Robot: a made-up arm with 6 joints.
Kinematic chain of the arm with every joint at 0, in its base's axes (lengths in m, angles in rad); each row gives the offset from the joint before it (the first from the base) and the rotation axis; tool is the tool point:
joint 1: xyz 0 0 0.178 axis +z
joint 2: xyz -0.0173 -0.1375 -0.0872 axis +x
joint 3: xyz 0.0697 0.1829 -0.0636 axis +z
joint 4: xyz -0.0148 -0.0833 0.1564 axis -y
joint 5: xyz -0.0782 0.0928 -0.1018 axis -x
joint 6: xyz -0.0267 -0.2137 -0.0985 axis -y
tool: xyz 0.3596 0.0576 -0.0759
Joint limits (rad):
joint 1: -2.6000..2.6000
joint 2: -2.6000..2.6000
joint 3: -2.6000..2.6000
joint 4: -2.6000..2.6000
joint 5: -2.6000..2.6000
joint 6: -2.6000..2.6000
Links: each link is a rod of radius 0.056 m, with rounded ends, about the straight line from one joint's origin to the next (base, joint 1, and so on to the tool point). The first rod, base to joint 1, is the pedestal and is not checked.
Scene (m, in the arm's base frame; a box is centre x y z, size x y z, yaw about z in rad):
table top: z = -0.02
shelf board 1: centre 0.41 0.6 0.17 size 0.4 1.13 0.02 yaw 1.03
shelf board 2: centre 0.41 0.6 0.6 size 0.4 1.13 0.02 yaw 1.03
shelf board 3: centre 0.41 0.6 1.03 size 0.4 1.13 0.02 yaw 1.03
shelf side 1: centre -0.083 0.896 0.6 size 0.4 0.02 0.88 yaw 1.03
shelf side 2: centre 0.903 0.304 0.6 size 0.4 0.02 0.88 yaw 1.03
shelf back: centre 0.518 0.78 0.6 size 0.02 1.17 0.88 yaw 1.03
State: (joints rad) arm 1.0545 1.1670 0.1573 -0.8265 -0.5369 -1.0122
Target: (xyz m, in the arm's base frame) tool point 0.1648 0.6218 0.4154
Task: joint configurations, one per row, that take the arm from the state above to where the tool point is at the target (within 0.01 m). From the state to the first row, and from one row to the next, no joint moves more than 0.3 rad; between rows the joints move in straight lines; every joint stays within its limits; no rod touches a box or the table.
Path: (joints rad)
1: 1.1579 0.8966 0.3661 -1.0702 -0.6965 -1.0699
2: 1.2612 0.6262 0.5748 -1.3138 -0.8562 -1.1275
3: 1.3646 0.3558 0.7836 -1.5575 -1.0158 -1.1852
4: 1.5882 0.4073 0.8894 -1.6547 -0.7430 -1.3045
5: 1.8119 0.4588 0.9952 -1.7519 -0.4702 -1.4239
6: 2.0355 0.5103 1.1009 -1.8492 -0.1974 -1.5433
7: 2.2592 0.5618 1.2067 -1.9464 0.0754 -1.6627
8: 2.4828 0.6133 1.3125 -2.0436 0.3483 -1.7821

